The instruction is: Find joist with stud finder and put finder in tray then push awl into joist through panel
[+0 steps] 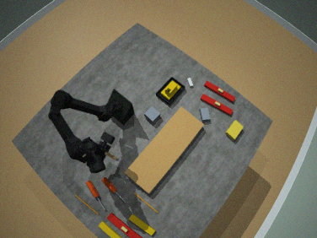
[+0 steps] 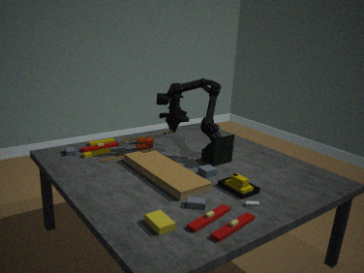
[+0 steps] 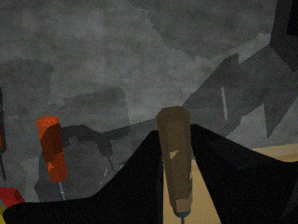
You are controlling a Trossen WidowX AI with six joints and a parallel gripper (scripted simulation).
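The awl lies 60 mm ahead of my gripper tip and 10 mm above it. From my gripper tip the other things lie so: black tray 80 mm ahead, 550 mm to the left, 110 mm below; small white piece 160 mm ahead, 680 mm to the left, 120 mm below; yellow stud finder 80 mm ahead, 530 mm to the left, 80 mm below.
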